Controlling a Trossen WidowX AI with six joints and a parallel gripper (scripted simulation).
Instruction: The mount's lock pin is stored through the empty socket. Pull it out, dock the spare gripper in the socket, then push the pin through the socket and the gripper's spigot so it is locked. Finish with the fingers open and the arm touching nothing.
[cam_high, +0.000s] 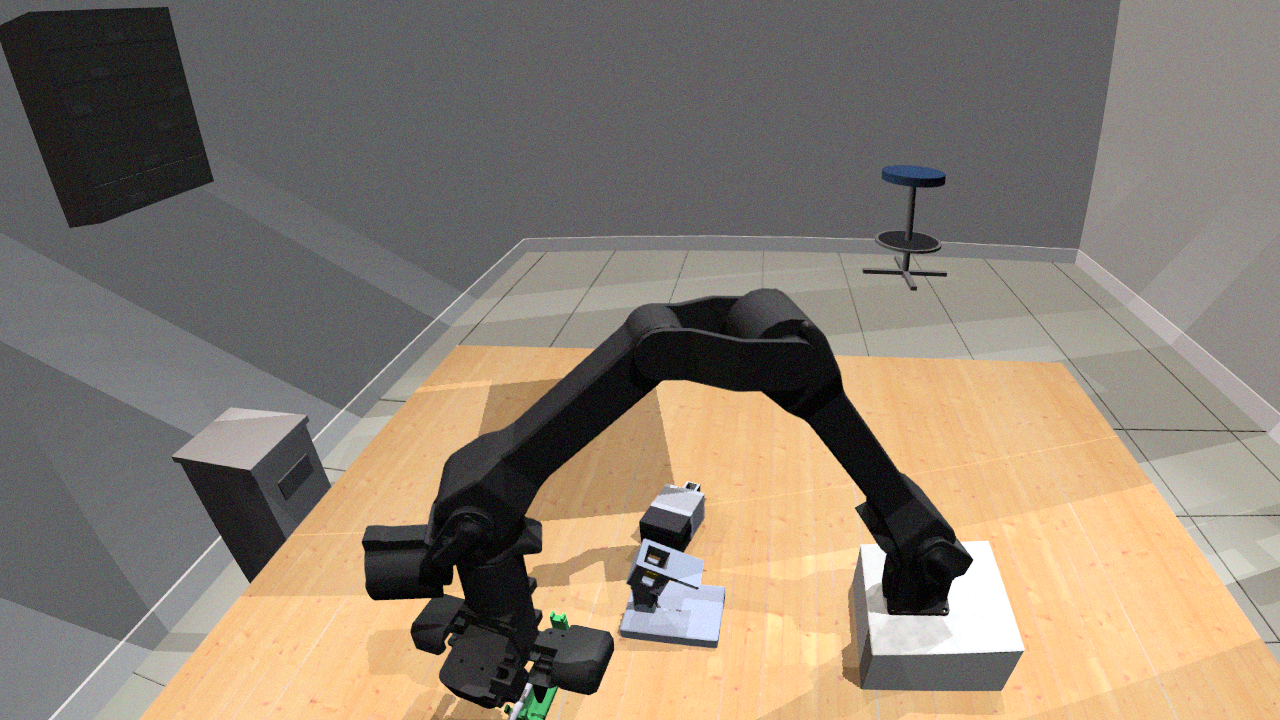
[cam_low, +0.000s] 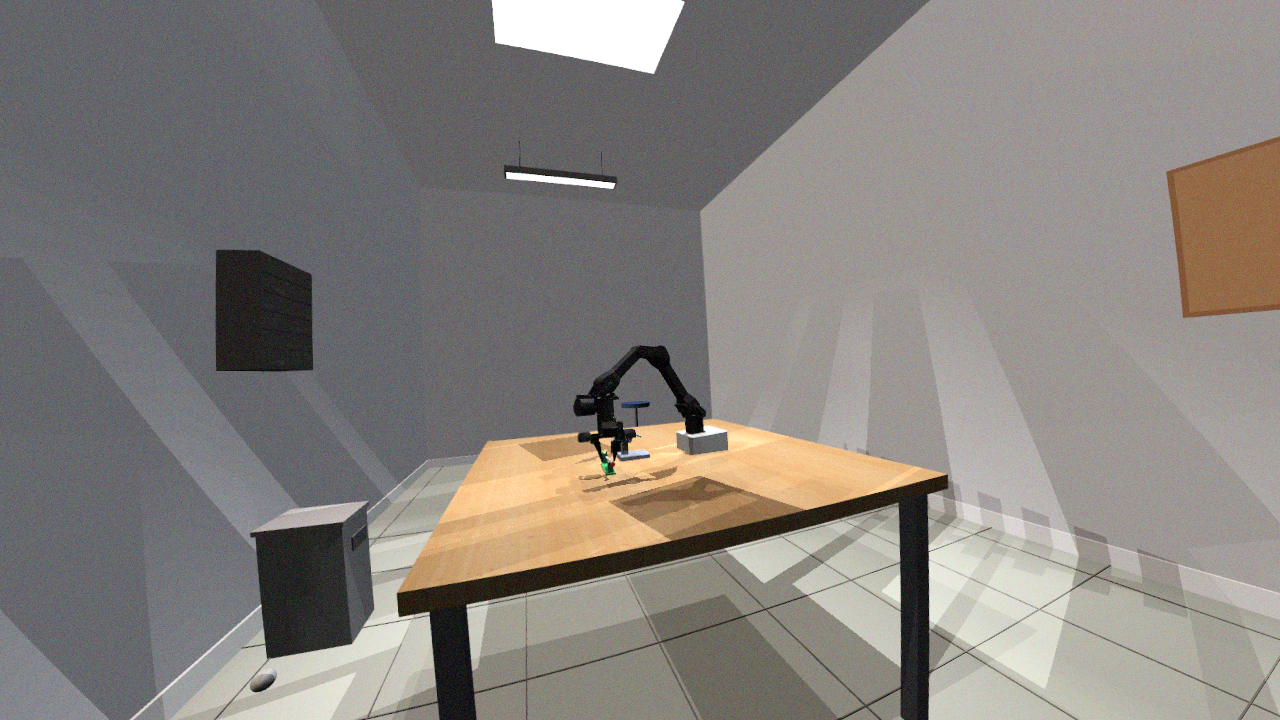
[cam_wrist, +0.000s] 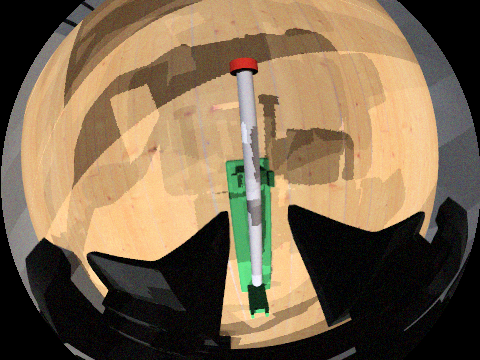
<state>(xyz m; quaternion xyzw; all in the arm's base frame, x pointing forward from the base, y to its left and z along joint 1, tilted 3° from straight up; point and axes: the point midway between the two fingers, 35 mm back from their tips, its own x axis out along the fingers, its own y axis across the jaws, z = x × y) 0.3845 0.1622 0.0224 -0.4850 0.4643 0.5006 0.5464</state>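
Now: gripper tip 4 cm to the left of the green cradle and 1 cm above it. From my gripper tip the other things lie so: spare gripper: 10 cm behind, 31 cm to the right, 1 cm below; grey mount: 11 cm behind, 15 cm to the right, 2 cm above.
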